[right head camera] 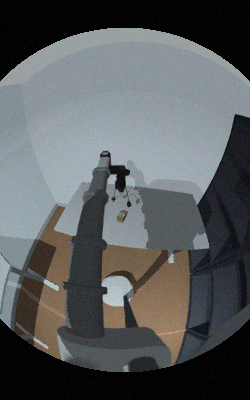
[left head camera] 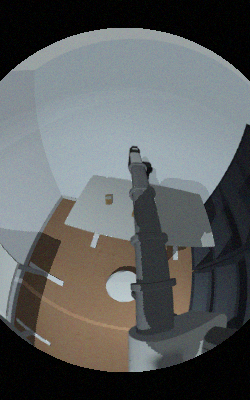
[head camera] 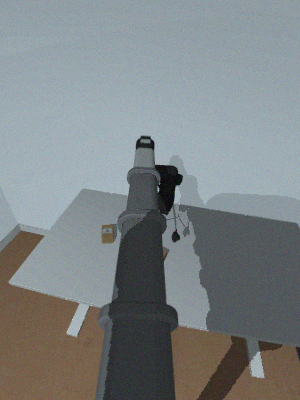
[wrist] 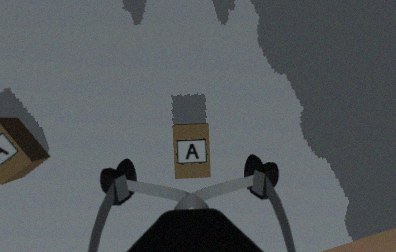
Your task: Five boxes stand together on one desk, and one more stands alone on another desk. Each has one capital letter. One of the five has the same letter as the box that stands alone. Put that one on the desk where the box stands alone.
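Pixels of known places: gripper, fingertip midpoint: point(right head camera: 120, 203) point(wrist: 190, 171); robot's base at its link origin: point(right head camera: 116, 289) point(left head camera: 122, 285).
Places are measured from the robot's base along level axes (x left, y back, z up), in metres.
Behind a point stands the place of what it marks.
A tan box with a letter A point(wrist: 192, 151) {x -0.091, y -0.671, z 0.743 m} point(right head camera: 121, 216) {x -0.093, y -0.653, z 0.738 m} lies on the white desk point(head camera: 60, 260) {x 0.387, y -0.654, z 0.693 m} point(left head camera: 85, 215) {x 0.379, y -0.625, z 0.693 m} point(right head camera: 70, 225) {x 0.393, y -0.579, z 0.693 m} point(wrist: 100, 65) {x -0.016, y -0.884, z 0.693 m}. The arm hides most of it in the head camera view. A second tan box point(head camera: 107, 234) {x 0.174, y -0.793, z 0.743 m} point(left head camera: 109, 199) {x 0.162, y -0.790, z 0.743 m} point(wrist: 15, 160) {x 0.164, y -0.795, z 0.743 m} stands farther left on the same desk; its label, partly cut off in the wrist view, appears to read A. My gripper point(wrist: 190, 171) {x -0.088, y -0.673, z 0.889 m} point(right head camera: 121, 201) {x -0.088, y -0.673, z 0.889 m} is open, its fingers wide apart and empty, above the desk. The first box is below and beyond the fingertips, apart from them. The group of five boxes does not show.
The telescoping arm point(head camera: 142, 270) {x -0.004, y -0.235, z 1.307 m} point(left head camera: 152, 260) {x 0.003, y -0.131, z 1.310 m} point(right head camera: 89, 250) {x -0.015, y -0.161, z 1.310 m} reaches out over the desk. A wall stands behind the desk. A white round object point(left head camera: 121, 286) {x 0.023, y 0.005, z 0.187 m} point(right head camera: 117, 291) {x -0.023, y 0.010, z 0.187 m} is on the brown floor in front. Dark panels point(left head camera: 222, 280) {x -1.138, y 0.211, z 0.506 m} point(right head camera: 215, 285) {x -1.040, y 0.197, z 0.506 m} stand at the right.
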